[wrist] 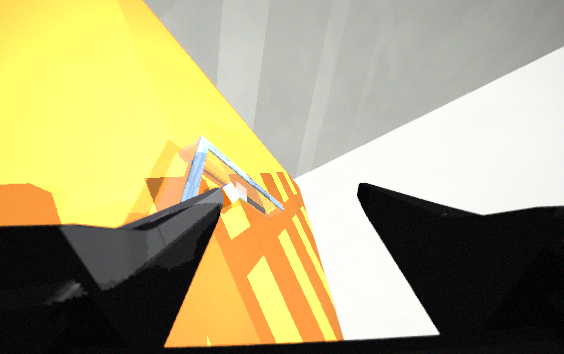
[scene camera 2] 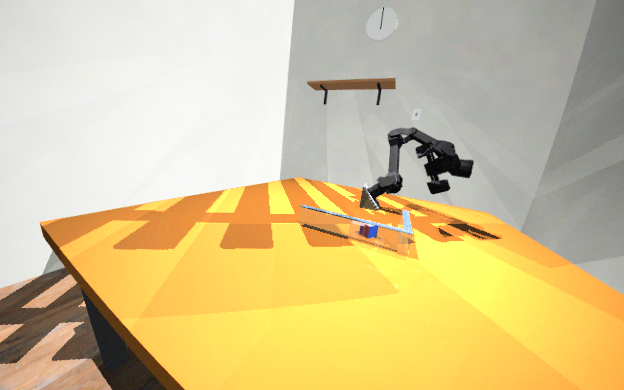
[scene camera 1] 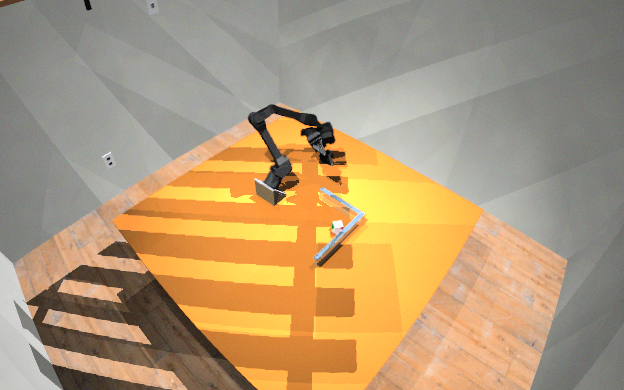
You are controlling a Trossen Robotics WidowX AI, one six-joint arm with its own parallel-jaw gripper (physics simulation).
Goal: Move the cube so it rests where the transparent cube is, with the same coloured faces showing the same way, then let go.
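Pixels of known places: gripper, between the fingertips: (wrist: 290,191) (scene camera 2: 424,169) (scene camera 1: 329,160); arm's base, origin of its link: (scene camera 2: 371,193) (scene camera 1: 269,185).
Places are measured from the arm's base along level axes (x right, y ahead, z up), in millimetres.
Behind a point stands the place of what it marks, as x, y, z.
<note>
The cube (scene camera 1: 337,224) @(-30, 361, -21) (scene camera 2: 371,230) (wrist: 230,192) @(-39, 357, -22) rests on the table inside the angle of a clear two-sided wall. It shows a white top and some green in scene camera 1, and blue and red sides through the wall in scene camera 2. The transparent cube (scene camera 2: 356,229) (wrist: 241,190) is a pale, faint shape close beside it; whether they overlap is hard to tell. My gripper (scene camera 1: 317,146) (scene camera 2: 431,169) @(-168, 198, 151) (wrist: 290,191) @(-168, 198, 151) is open and empty, high above the table and well apart from the cube. In the wrist view the left finger's tip reaches the cube's image and may hide part of it.
The clear wall (scene camera 1: 341,239) @(23, 419, -22) (scene camera 2: 350,217) @(19, 411, -1) (wrist: 240,171) @(-30, 413, -2) has light blue top edges and forms an L on the orange table (scene camera 1: 430,200) @(-479, 616, -62) (scene camera 2: 300,325) @(14, 730, -62) (wrist: 75,100) @(-282, 391, -62). The arm's base (scene camera 1: 267,192) @(40, 23, 2) (scene camera 2: 369,197) @(1, 61, -6) stands near the wall's open side. Striped shadows cross the table.
</note>
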